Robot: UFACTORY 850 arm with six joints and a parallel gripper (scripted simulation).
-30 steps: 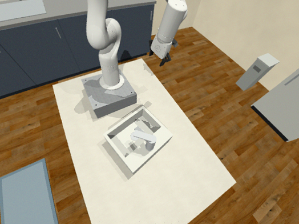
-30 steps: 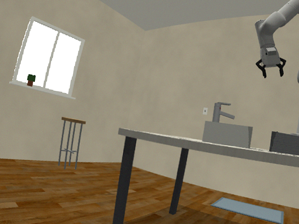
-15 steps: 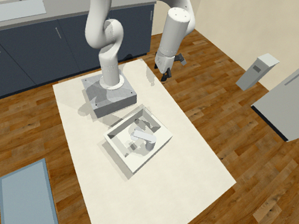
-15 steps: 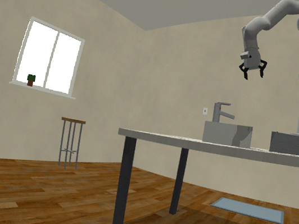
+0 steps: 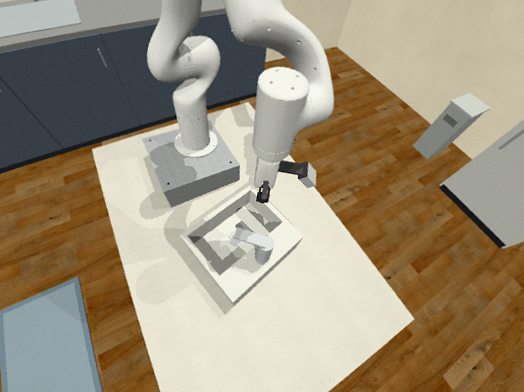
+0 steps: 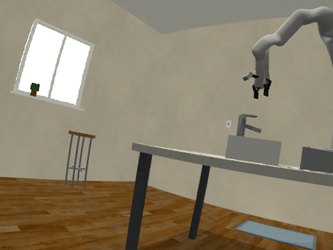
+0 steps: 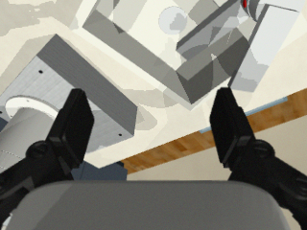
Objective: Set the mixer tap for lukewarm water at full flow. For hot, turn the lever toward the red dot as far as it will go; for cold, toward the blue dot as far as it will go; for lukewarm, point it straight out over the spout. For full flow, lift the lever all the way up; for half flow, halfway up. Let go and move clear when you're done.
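Now: hand 110 mm above the grey lever, 80 mm to the left of it and 80 mm short of it. From my hand the other things lie so: grey mixer tap 150 mm below, 100 mm ahead, 60 mm to the right; then sink basin 340 mm below, 70 mm to the right.
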